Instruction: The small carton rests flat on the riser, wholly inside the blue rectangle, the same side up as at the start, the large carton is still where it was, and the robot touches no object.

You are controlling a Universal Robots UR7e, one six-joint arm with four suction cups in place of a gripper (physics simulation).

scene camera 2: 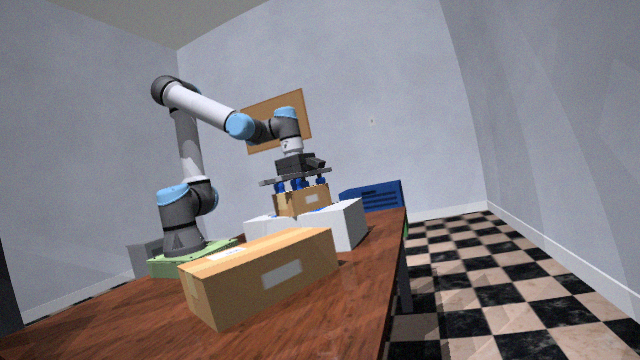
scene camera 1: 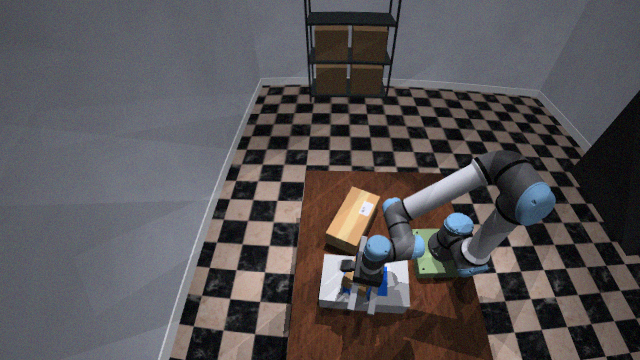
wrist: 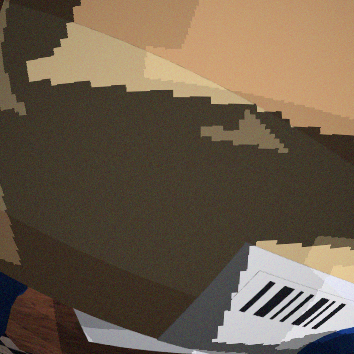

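Seen in the pictures: hand at its tool point: [wrist: 163, 242]; arm's base at its link origin: [scene camera 2: 185, 251] [scene camera 1: 443, 247].
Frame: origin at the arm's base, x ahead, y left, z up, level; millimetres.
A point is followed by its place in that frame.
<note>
The small carton [scene camera 1: 362, 290] {y 326, x 355, z 131 mm} [scene camera 2: 302, 201] {y 189, x 404, z 96 mm} [wrist: 125, 175] {y 280, x 380, z 133 mm} is upright under my suction gripper [scene camera 1: 369, 274] {y 271, x 352, z 119 mm} [scene camera 2: 300, 184], whose blue cups are on its top. Its underside is level with the top of the white riser [scene camera 1: 329, 290] {y 331, x 480, z 60 mm} [scene camera 2: 350, 225] {y 214, x 534, z 4 mm}, at or very close to it. The blue rectangle [scene camera 1: 383, 285] {y 263, x 271, z 60 mm} shows on both sides of the carton. The gripper hides much of the carton in the first scene view, so I cannot tell whether all its edges are inside. The large carton [scene camera 1: 351, 217] {y -47, x 461, z 39 mm} [scene camera 2: 240, 295] {y -184, x 504, z -14 mm} lies flat on the table, apart from the riser.
The wooden table [scene camera 1: 325, 330] {y 468, x 463, z -60 mm} [scene camera 2: 360, 285] {y -25, x 655, z -60 mm} carries the arm's green base plate [scene camera 1: 425, 270] {y 135, x 83, z -1 mm} [scene camera 2: 162, 270] {y -103, x 8, z -33 mm}. A blue crate [scene camera 2: 395, 189] is beyond the riser. A shelf rack [scene camera 1: 352, 19] with several boxes stands by the far wall. A grey box [scene camera 2: 141, 257] is behind the arm's base.
</note>
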